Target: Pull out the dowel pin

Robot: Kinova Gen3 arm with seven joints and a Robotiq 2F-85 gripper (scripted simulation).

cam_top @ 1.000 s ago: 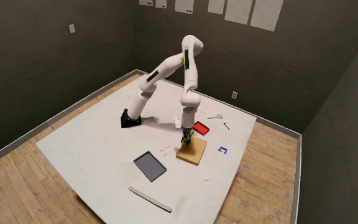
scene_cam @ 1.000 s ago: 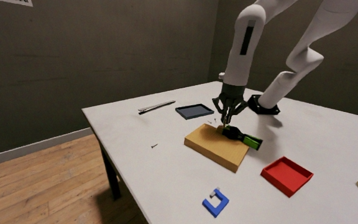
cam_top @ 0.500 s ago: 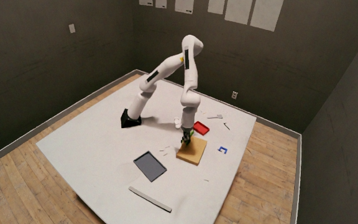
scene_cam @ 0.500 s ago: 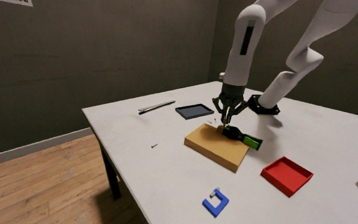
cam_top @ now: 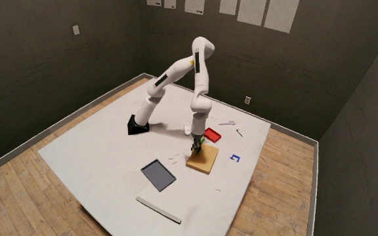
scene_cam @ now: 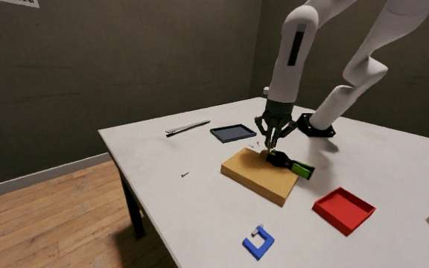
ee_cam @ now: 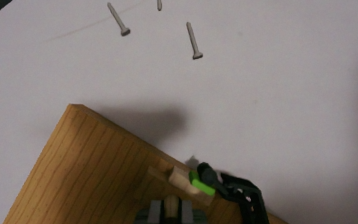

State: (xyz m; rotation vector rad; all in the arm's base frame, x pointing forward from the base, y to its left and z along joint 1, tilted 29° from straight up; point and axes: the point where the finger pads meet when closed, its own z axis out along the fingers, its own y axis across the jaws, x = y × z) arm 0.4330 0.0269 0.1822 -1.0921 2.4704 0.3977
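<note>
Now: hand 20 mm above the dowel pin. Round my hand: grey tray (50 mm behind, 260 mm to the right, 90 mm below); red tray (40 mm behind, 220 mm to the left, 90 mm below); small wooden block (50 mm below).
</note>
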